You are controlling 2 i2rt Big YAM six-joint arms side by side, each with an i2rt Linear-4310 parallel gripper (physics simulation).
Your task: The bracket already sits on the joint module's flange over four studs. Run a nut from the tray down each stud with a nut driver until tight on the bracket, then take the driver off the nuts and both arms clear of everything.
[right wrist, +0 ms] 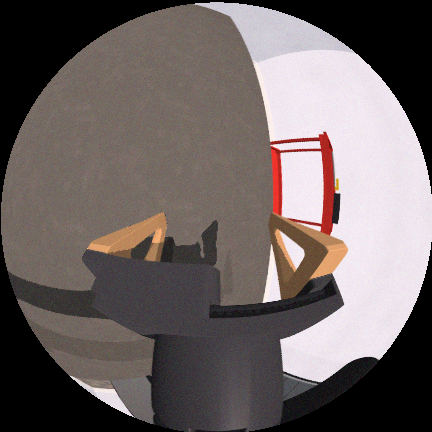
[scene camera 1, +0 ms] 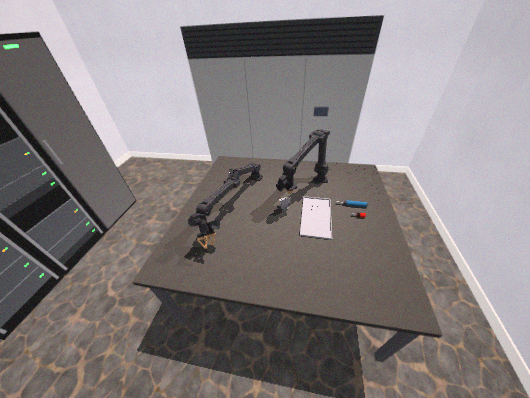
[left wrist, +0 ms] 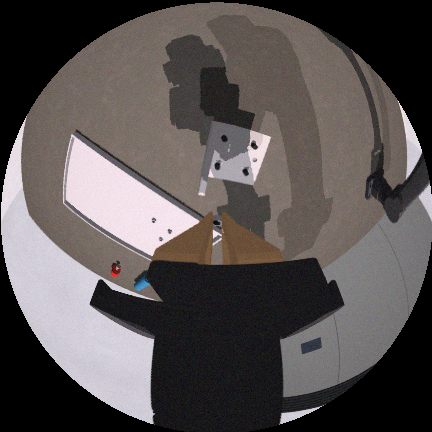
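Seen in the pictures: left gripper, fingertip midpoint: (scene camera 1: 290,193) (left wrist: 216,217); right gripper, fingertip midpoint: (right wrist: 217,218) (scene camera 1: 209,246); left arm's base at its link origin: (scene camera 1: 320,180); right arm's base at its link origin: (scene camera 1: 255,177) (left wrist: 373,181).
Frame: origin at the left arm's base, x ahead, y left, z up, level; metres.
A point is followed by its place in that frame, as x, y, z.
The pale bracket (scene camera 1: 284,200) (left wrist: 231,172) @(0.346, -0.341, 0.066) is at the middle of the table; the left wrist view shows four dark studs on its plate, partly in shadow. My left gripper (scene camera 1: 289,192) @(0.360, -0.322, 0.139) (left wrist: 216,217) @(0.360, -0.322, 0.139) is above and beside the bracket, shut on a small dark nut (left wrist: 216,223) @(0.358, -0.318, 0.141) at its fingertips. Several small nuts lie in the white tray (scene camera 1: 316,225) @(0.571, -0.139, 0.004) (left wrist: 110,185) @(0.522, -0.187, 0.004); three show in the left wrist view. A blue-handled driver (scene camera 1: 355,204) @(0.380, 0.201, 0.028) (left wrist: 142,281) @(0.368, 0.162, 0.036) and a shorter red-handled driver (scene camera 1: 362,215) @(0.502, 0.215, 0.027) (left wrist: 115,270) @(0.483, 0.183, 0.026) lie beyond the tray. My right gripper (scene camera 1: 206,241) @(0.810, -0.868, 0.089) (right wrist: 217,218) @(0.810, -0.868, 0.089) is open and empty, far from the bracket.
The right arm (scene camera 1: 220,192) @(0.485, -0.820, 0.272) (left wrist: 395,205) @(-0.005, -0.589, 0.141) reaches along the left side of the table (scene camera 1: 280,270) @(0.929, -0.420, 0.000). A server rack (scene camera 1: 70,100) stands left of the table, with grey cabinet doors (scene camera 1: 275,100) behind it. A red frame (right wrist: 327,185) shows beyond the table edge in the right wrist view.
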